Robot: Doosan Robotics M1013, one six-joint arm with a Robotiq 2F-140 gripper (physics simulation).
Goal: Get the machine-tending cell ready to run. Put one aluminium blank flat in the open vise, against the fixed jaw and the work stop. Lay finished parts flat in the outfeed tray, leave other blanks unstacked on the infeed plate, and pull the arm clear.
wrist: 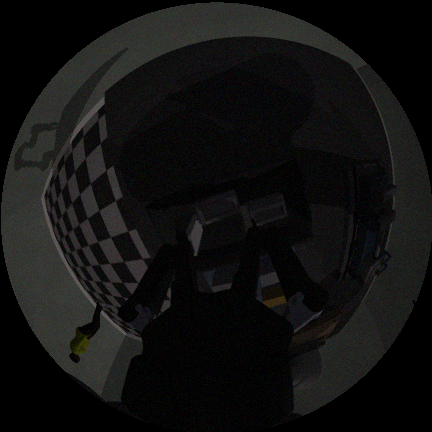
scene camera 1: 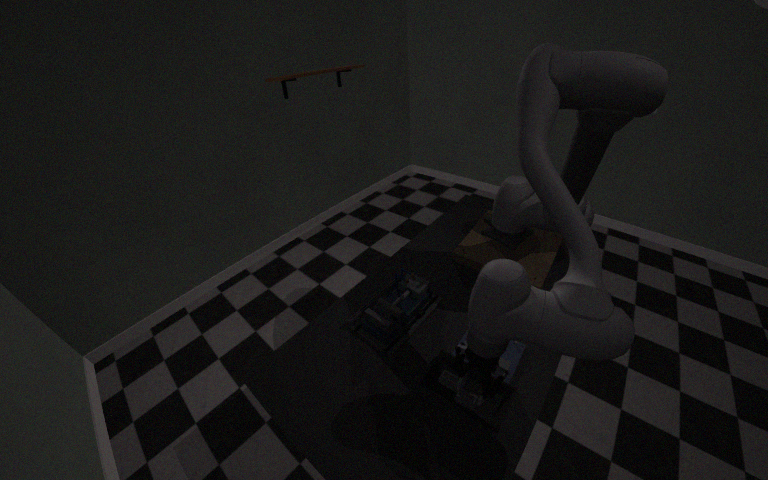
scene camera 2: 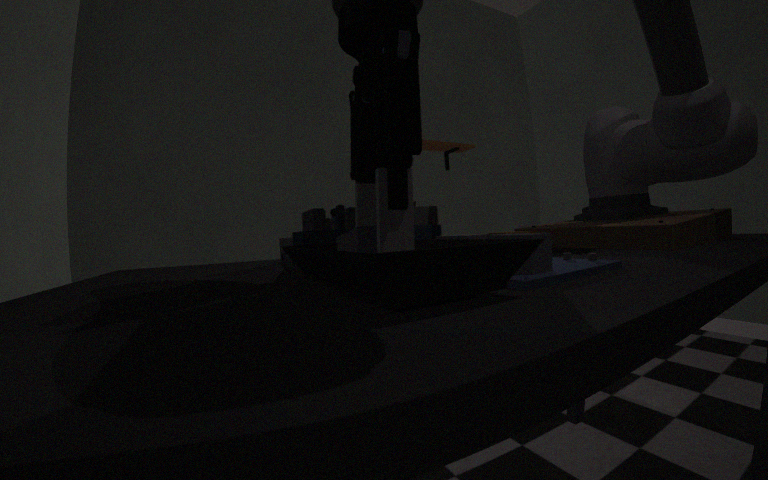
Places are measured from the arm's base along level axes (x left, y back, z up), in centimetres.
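Where they show: gripper, between the fingertips: point(wrist: 220, 218) point(scene camera 1: 470, 394); arm's base, origin of its link: point(wrist: 302, 347) point(scene camera 1: 507, 233) point(scene camera 2: 620, 217).
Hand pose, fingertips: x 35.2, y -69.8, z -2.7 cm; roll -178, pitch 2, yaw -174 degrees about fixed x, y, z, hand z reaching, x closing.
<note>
Things, the pixels of their top centre, and the offset from my fingertips.
- grey pocketed part, centre of its top: point(scene camera 2: 360, 226) point(wrist: 216, 212) point(scene camera 1: 468, 395) dy -1.7, dx +0.3, dz +2.5 cm
- second pocketed part, centre of its top: point(wrist: 268, 213) point(scene camera 1: 450, 377) dy -0.7, dx -6.8, dz +1.3 cm
- vise, centre of its top: point(scene camera 2: 364, 207) point(wrist: 386, 237) point(scene camera 1: 396, 296) dy +4.8, dx -37.0, dz +6.6 cm
- blue infeed plate, centre of its top: point(scene camera 2: 512, 264) point(wrist: 254, 283) point(scene camera 1: 488, 351) dy +16.4, dx -5.8, dz -2.5 cm
- yellow strip, centre of its top: point(scene camera 2: 512, 232) point(wrist: 276, 301) dy +19.5, dx -10.5, dz +1.0 cm
My gripper point(scene camera 1: 481, 365) point(scene camera 2: 378, 223) point(wrist: 220, 218) points down over the dark outfeed tray point(scene camera 2: 407, 277) point(wrist: 300, 182), shut on a grey pocketed part point(scene camera 2: 352, 240) point(wrist: 220, 206). The part is low inside the tray; the front wall hides its underside, so contact with the floor and exact tilt cannot be told. A second pocketed part point(scene camera 1: 450, 378) point(wrist: 267, 209) lies in the tray close beside it. The vise point(scene camera 1: 404, 297) point(wrist: 367, 245) is at the side on its own base; its jaws are too dark to judge. The blue infeed plate point(scene camera 1: 514, 359) point(scene camera 2: 591, 271) is behind the tray.
The arm's wooden base block point(scene camera 1: 504, 249) point(scene camera 2: 623, 232) stands behind the infeed plate. A yellow strip point(wrist: 274, 300) shows near the right finger in the wrist view. A person in yellow point(wrist: 80, 342) shows at its lower left. An orange wall shelf point(scene camera 1: 314, 73) point(scene camera 2: 450, 146) hangs beyond the table.
</note>
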